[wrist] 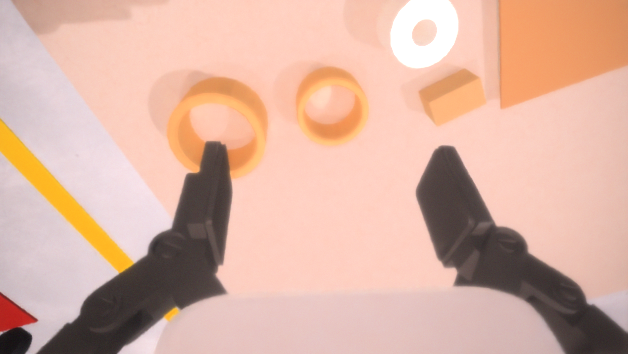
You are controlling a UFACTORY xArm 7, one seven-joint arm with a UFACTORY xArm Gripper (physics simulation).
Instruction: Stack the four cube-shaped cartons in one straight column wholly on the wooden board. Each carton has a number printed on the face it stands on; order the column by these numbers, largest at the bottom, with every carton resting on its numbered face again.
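Places are measured from the arm's base along level axes (x ahead, y left, z up), in metres.
Pixels of known places: gripper, fingertip midpoint: point(329, 167).
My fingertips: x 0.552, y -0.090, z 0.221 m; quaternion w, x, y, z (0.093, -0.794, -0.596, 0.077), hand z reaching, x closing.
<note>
Ahead of a thing's pixels: the offset from my fingertips to its top centre. "pt": to the spot under its first point.
My gripper point(329, 167) is open and empty, its two dark fingers wide apart above the pale tabletop. The left fingertip overlaps the larger tan ring in the view. The wooden board @(pt 0.077 m ahead, 0.305 m left, 0.274 m down) point(562, 45) is a flat orange-brown surface at the top right, cut off by the view's edges. No carton with a visible number or carton marking shows in this view, and no column shows on the visible part of the board.
A large tan ring @(pt 0.069 m ahead, 0.068 m right, 0.240 m down) point(261, 120) and a smaller tan ring @(pt 0.084 m ahead, 0.053 m left, 0.244 m down) point(364, 106) lie ahead of the fingers. A small tan oblong block @(0.109 m ahead, 0.166 m left, 0.248 m down) point(456, 102) lies near the board's corner, below a bright white ring-shaped roll @(0.013 m ahead, 0.121 m left, 0.229 m down) point(400, 40). A yellow stripe point(62, 200) and a red patch point(14, 312) are at left.
</note>
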